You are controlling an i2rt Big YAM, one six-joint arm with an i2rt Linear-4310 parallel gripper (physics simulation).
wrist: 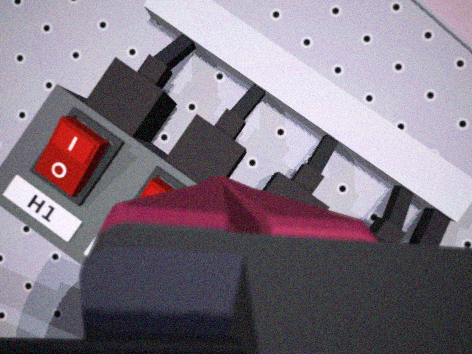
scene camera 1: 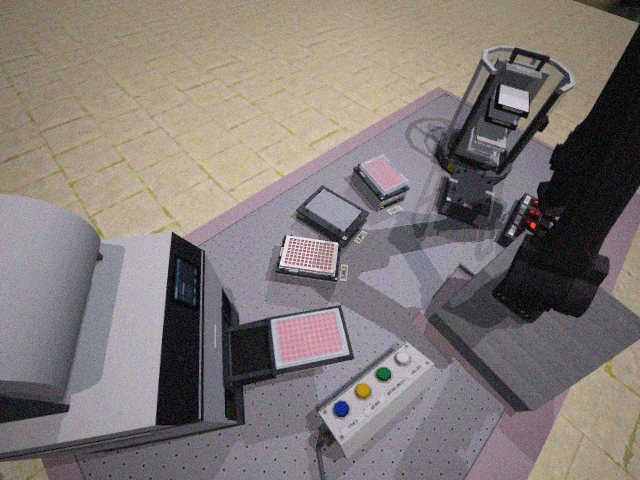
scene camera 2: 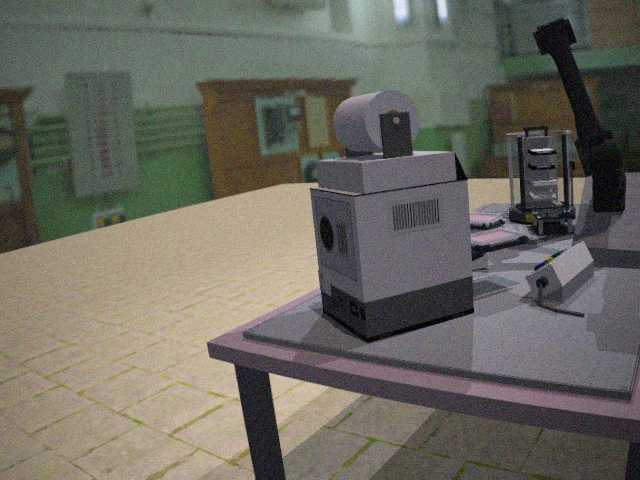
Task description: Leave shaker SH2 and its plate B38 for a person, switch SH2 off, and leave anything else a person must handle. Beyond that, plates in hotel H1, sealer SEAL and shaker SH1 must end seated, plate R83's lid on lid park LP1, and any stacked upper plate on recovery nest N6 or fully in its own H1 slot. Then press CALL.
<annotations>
my gripper: wrist 216, 191; scene camera 1 548, 217
</annotations>
